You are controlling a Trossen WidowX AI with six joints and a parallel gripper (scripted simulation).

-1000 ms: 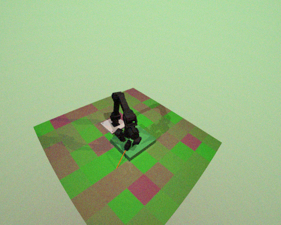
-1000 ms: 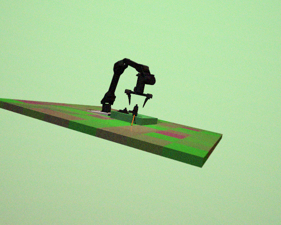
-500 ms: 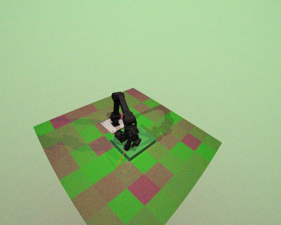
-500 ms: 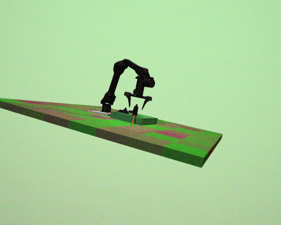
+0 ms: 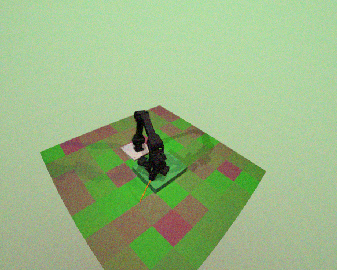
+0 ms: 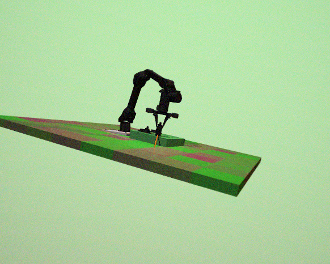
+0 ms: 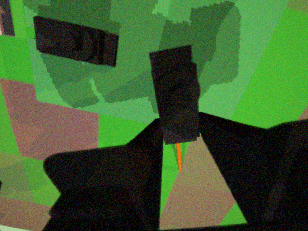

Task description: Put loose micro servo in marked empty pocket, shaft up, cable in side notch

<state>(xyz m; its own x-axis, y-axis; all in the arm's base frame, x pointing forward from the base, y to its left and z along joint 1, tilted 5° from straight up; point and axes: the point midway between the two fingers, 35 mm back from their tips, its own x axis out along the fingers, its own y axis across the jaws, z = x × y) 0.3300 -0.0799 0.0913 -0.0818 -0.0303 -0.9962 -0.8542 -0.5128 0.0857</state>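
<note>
Now: the green deck 110 mm to the left of my gripper tip, 70 mm below it and 20 mm behind it.
</note>
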